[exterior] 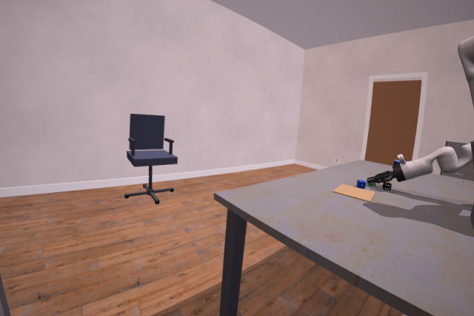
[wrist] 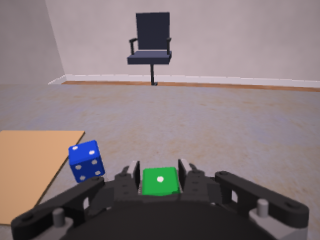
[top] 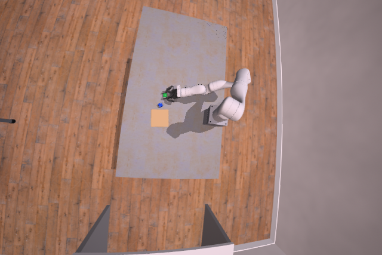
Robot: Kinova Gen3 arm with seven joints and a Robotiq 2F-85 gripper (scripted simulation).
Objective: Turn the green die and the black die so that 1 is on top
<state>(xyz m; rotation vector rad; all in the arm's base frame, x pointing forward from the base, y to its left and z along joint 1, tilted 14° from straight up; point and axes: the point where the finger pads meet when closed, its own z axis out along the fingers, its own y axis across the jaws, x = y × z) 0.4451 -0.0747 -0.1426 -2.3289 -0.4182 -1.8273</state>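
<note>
Now: hand 1 cm past the green die and 1 cm above it. From my hand the other things lie so: black die: 7 cm behind, 2 cm to the right, 1 cm below; then blue die: 8 cm to the left, 1 cm below, 1 cm ahead; then tan mat: 19 cm to the left, 2 cm below, 2 cm behind.
</note>
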